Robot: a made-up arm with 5 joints. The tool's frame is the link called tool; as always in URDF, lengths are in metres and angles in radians.
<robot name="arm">
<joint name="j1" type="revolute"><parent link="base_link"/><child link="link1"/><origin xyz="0.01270 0.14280 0.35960" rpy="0.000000 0.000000 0.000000"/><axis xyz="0 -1 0"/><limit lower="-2.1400" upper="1.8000"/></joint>
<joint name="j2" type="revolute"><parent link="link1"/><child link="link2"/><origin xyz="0.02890 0.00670 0.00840" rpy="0.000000 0.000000 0.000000"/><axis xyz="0 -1 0"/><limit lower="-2.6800" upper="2.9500"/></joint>
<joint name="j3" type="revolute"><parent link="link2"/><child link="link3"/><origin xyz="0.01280 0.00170 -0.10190" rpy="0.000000 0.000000 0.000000"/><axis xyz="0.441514 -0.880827 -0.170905"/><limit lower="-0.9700" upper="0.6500"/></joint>
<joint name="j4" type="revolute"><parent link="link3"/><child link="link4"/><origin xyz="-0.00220 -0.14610 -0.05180" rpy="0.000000 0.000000 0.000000"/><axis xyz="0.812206 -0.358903 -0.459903"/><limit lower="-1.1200" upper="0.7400"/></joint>
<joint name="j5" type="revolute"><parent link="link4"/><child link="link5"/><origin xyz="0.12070 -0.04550 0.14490" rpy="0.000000 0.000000 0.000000"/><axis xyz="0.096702 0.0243 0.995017"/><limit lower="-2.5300" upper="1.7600"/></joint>
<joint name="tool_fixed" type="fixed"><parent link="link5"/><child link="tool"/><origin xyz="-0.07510 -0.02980 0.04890" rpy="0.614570 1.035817 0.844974"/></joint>
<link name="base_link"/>
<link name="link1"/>
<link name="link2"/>
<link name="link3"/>
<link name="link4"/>
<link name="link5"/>
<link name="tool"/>
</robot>
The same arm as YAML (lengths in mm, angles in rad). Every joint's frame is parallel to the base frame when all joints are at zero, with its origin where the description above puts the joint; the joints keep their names.
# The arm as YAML. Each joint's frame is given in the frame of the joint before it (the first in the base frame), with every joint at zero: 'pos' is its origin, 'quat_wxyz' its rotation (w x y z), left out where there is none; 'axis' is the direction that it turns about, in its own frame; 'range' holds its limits. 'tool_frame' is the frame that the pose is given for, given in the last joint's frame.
length_unit: mm
angle_unit: rad
joints:
  - joint: j1
    pos: [12.7, 142.8, 359.6]
    axis: [0.0, -1.0, 0.0]
    range: [-2.14, 1.8]
  - joint: j2
    pos: [28.9, 6.7, 8.4]
    axis: [0.0, -1.0, 0.0]
    range: [-2.68, 2.95]
  - joint: j3
    pos: [12.8, 1.7, -101.9]
    axis: [0.441514, -0.880827, -0.170905]
    range: [-0.97, 0.65]
  - joint: j4
    pos: [-2.2, -146.1, -51.8]
    axis: [0.812206, -0.358903, -0.459903]
    range: [-1.12, 0.74]
  - joint: j5
    pos: [120.7, -45.5, 144.9]
    axis: [0.096702, 0.0243, 0.995017]
    range: [-2.53, 1.76]
tool_frame:
  pos: [-75.1, -29.8, 48.9]
  quat_wxyz: [0.816739, 0.046214, 0.538141, 0.202993]

